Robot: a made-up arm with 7 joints. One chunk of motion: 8 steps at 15 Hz.
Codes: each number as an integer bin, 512 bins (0 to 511) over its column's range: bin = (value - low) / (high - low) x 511, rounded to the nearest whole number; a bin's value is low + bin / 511 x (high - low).
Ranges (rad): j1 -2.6..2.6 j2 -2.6..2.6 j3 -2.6..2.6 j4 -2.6..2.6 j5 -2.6..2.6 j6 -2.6..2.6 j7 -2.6..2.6
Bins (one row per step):
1: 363 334 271 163 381 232 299
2: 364 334 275 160 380 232 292
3: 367 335 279 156 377 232 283
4: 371 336 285 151 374 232 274
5: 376 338 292 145 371 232 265
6: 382 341 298 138 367 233 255
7: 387 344 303 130 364 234 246
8: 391 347 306 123 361 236 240
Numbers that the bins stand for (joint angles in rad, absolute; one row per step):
1: 1.0939 0.7988 0.1577 -0.9413 1.2771 -0.2391 0.4427
2: 1.1041 0.7988 0.1984 -0.9718 1.2669 -0.2391 0.3714
3: 1.1346 0.8090 0.2391 -1.0125 1.2364 -0.2391 0.2798
4: 1.1753 0.8192 0.3002 -1.0634 1.2059 -0.2391 0.1883
5: 1.2262 0.8395 0.3714 -1.1245 1.1753 -0.2391 0.0967
6: 1.2873 0.8701 0.4325 -1.1957 1.1346 -0.2290 -0.0051
7: 1.3382 0.9006 0.4834 -1.2771 1.1041 -0.2188 -0.0967
8: 1.3789 0.9311 0.5139 -1.3483 1.0736 -0.1984 -0.1577

